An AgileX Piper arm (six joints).
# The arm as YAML. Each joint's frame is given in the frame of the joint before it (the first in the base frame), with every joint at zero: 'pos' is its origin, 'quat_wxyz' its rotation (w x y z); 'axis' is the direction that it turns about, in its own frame. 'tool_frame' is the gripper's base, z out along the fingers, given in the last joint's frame.
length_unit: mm
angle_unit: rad
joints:
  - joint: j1
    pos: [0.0, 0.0, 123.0]
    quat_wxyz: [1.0, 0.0, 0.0, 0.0]
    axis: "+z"
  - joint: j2
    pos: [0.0, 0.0, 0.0]
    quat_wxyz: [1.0, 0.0, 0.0, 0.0]
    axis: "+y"
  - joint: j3
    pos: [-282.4, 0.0, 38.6]
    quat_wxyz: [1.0, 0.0, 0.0, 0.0]
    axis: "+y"
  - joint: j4
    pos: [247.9, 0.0, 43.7]
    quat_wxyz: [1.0, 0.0, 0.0, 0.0]
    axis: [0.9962, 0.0, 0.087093]
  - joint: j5
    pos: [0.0, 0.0, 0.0]
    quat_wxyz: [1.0, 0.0, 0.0, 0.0]
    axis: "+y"
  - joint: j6
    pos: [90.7, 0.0, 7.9]
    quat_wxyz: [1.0, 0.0, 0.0, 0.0]
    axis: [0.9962, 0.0, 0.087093]
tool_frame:
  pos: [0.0, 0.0, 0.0]
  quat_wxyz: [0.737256, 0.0, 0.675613, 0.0]
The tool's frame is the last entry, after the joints.
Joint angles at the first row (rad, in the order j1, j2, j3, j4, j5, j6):
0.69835 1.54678 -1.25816 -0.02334 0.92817 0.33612
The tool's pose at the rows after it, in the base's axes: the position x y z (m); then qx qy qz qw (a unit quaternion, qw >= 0):
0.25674 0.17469 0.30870 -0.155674 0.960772 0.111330 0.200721
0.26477 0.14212 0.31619 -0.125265 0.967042 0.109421 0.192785
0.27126 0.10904 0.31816 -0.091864 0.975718 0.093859 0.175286
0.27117 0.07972 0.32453 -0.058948 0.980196 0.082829 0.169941
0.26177 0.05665 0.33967 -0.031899 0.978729 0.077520 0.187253
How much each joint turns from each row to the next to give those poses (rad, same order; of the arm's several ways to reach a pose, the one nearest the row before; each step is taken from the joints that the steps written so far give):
-0.11137 -0.04559 -0.00001 0.06717 0.02536 -0.08738
-0.11720 -0.03061 0.00001 0.04552 0.05279 -0.06756
-0.11538 -0.01430 -0.00001 0.01251 0.06500 -0.04574
-0.09902 -0.02786 0.00004 0.00361 0.04966 -0.02846
-0.07495 -0.05867 -0.00004 0.00000 0.03026 -0.01541

